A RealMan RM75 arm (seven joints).
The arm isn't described. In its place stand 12 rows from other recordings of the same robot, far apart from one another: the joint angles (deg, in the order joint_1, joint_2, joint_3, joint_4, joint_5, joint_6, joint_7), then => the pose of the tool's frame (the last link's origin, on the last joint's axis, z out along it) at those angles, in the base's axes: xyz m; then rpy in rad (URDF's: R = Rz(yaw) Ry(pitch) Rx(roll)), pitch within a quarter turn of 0, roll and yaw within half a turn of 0.
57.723, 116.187, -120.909, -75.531, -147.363, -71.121, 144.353 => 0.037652, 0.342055, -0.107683, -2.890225, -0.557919, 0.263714
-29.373, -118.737, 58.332, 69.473, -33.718, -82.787, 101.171 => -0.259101, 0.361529, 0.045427, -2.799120, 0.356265, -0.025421
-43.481, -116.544, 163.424, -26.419, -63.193, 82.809, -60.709 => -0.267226, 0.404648, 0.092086, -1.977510, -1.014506, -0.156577
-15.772, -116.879, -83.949, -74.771, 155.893, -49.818, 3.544 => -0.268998, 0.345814, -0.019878, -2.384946, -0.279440, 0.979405
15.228, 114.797, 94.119, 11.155, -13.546, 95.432, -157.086 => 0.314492, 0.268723, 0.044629, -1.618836, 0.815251, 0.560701
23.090, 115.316, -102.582, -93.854, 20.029, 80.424, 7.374 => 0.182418, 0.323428, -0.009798, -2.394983, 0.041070, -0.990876
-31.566, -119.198, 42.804, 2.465, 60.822, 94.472, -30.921 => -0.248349, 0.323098, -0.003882, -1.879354, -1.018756, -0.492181
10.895, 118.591, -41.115, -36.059, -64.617, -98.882, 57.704 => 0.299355, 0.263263, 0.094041, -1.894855, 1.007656, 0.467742
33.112, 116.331, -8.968, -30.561, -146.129, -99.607, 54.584 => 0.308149, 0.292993, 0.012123, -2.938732, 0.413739, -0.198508
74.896, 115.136, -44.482, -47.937, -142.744, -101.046, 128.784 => 0.007461, 0.423416, 0.028896, -3.106100, -0.038252, -0.392422
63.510, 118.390, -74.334, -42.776, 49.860, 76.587, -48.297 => 0.067214, 0.413453, -0.062507, -2.998706, -0.096058, -0.432883
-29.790, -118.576, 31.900, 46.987, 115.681, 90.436, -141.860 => -0.265190, 0.345853, 0.049983, 2.758853, -0.547937, 1.583416
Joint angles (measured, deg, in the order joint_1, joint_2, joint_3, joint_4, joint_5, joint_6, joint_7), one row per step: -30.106 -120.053 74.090 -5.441 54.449 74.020 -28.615; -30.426 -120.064 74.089 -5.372 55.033 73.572 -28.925; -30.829 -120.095 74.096 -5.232 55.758 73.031 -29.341; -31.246 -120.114 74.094 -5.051 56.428 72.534 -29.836; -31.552 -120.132 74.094 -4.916 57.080 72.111 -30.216; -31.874 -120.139 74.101 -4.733 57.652 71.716 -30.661; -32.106 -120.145 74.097 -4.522 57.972 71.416 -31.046; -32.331 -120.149 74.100 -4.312 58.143 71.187 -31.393; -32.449 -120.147 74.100 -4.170 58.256 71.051 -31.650; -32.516 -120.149 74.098 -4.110 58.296 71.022 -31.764; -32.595 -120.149 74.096 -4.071 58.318 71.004 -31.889; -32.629 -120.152 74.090 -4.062 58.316 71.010 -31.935
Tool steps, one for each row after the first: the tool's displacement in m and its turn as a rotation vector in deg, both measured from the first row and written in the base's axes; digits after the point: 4 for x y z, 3 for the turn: 0.0008 0.0010 -0.0012 -0.575 0.348 -0.182; 0.0021 0.0024 -0.0028 -1.274 0.750 -0.450; 0.0036 0.0042 -0.0041 -1.911 1.069 -0.704; 0.0045 0.0052 -0.0053 -2.505 1.404 -0.927; 0.0057 0.0066 -0.0062 -3.026 1.670 -1.138; 0.0067 0.0081 -0.0066 -3.301 1.801 -1.245; 0.0078 0.0098 -0.0067 -3.448 1.847 -1.341; 0.0084 0.0108 -0.0068 -3.549 1.852 -1.366; 0.0088 0.0113 -0.0068 -3.587 1.823 -1.402; 0.0093 0.0118 -0.0067 -3.626 1.774 -1.423; 0.0095 0.0120 -0.0067 -3.634 1.737 -1.431
